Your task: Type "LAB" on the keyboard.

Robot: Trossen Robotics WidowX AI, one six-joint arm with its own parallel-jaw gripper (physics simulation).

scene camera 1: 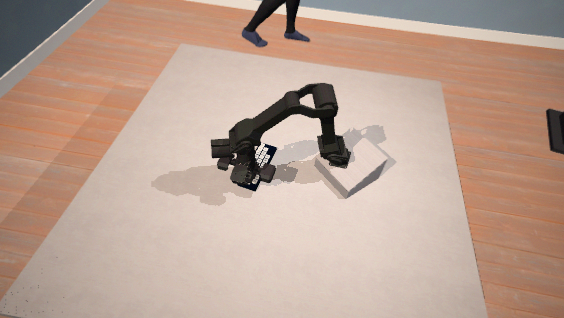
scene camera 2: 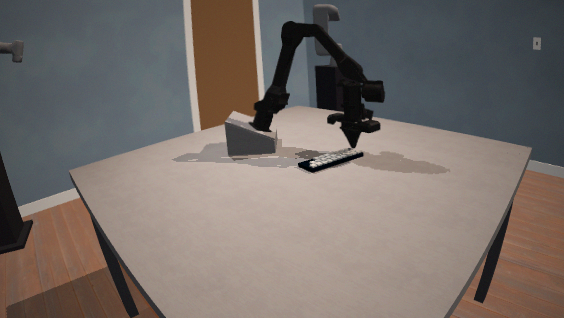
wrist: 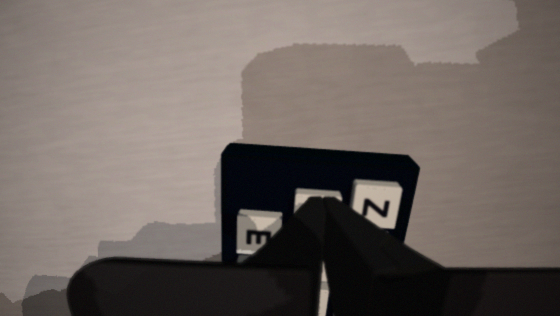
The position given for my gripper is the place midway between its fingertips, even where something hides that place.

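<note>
Through scene camera 1 I can see my gripper [scene camera 1: 247,181]. Scene camera 2 shows me the gripper [scene camera 2: 353,148] too. In the wrist view there is a dark blue keyboard [wrist: 262,186], and with that keyboard I see my own gripper [wrist: 321,209].
</note>
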